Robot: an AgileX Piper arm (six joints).
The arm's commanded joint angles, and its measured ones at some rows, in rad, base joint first. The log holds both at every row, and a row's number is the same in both.
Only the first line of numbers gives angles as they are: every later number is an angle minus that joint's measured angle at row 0.
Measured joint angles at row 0:
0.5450, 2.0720, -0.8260, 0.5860, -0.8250, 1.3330
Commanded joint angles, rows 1 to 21:
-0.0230, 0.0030, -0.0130, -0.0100, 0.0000, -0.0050
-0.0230, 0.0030, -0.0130, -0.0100, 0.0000, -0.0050
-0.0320, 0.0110, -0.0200, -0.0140, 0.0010, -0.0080
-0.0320, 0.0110, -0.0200, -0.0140, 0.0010, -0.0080
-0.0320, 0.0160, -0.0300, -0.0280, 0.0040, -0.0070
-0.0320, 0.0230, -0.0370, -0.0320, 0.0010, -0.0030
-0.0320, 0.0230, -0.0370, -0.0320, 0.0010, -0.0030
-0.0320, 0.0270, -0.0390, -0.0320, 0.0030, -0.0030
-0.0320, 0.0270, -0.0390, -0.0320, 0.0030, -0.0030
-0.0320, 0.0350, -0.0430, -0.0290, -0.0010, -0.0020
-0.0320, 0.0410, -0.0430, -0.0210, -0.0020, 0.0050
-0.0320, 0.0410, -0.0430, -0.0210, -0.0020, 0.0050
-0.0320, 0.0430, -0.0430, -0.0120, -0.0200, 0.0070
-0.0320, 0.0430, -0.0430, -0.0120, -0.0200, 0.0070
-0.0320, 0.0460, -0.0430, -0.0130, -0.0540, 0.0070
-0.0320, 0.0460, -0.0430, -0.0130, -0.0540, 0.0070
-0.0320, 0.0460, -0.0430, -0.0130, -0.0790, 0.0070
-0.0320, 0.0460, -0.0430, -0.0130, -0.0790, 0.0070
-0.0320, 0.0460, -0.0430, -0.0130, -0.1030, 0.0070
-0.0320, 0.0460, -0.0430, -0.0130, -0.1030, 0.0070
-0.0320, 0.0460, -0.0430, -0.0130, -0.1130, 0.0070
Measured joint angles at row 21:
-0.0250, 0.0500, -0.0300, -0.0200, -0.0160, 0.0040
